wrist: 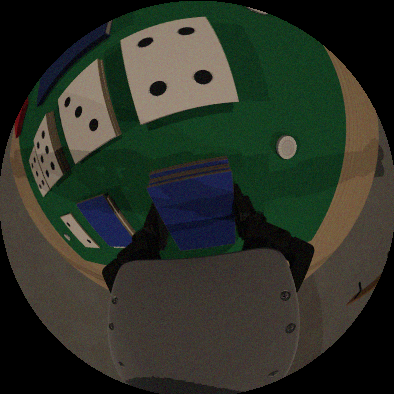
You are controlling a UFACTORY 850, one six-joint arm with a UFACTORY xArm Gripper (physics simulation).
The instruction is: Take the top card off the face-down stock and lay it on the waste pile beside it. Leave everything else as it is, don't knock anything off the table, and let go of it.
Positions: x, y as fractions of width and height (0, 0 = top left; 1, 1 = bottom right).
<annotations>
my gripper: 0.50, 0.51
green mat: 0.71, 0.23
</annotations>
